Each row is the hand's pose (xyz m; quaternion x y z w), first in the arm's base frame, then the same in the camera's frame.
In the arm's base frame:
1: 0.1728 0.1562 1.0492 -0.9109 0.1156 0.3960 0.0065
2: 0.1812 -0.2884 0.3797 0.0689 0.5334 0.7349 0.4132
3: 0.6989 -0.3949 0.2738 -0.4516 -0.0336 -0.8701 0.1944
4: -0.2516 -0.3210 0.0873 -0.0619 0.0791 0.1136 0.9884
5: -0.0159 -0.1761 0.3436 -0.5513 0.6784 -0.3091 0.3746
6: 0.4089 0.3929 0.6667 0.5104 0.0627 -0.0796 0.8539
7: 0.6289 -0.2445 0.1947 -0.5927 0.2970 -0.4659 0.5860
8: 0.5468 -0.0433 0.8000 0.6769 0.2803 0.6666 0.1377
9: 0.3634 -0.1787 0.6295 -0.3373 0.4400 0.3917 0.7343
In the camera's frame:
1: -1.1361 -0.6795 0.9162 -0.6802 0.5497 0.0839 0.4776
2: -1.0595 -0.7421 0.1186 0.2876 0.0770 0.4120 0.8612
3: -1.0058 -1.2677 0.0113 0.0893 -0.3978 0.8627 0.2991
4: -0.9604 -0.3134 -0.1647 0.1961 -0.1723 -0.5194 0.8137
5: -0.9770 -0.5293 0.1441 0.1767 0.8020 -0.4349 0.3695
6: -0.6835 -0.8677 0.7828 0.6152 -0.4577 -0.4399 0.4674
7: -0.8501 -1.1735 0.0370 -0.0006 0.5361 -0.7719 0.3417
8: -1.0839 -1.0744 0.6279 0.5258 -0.3938 0.6235 0.4240
9: -1.1064 -0.9105 0.3962 0.0937 0.2557 -0.1511 0.9503

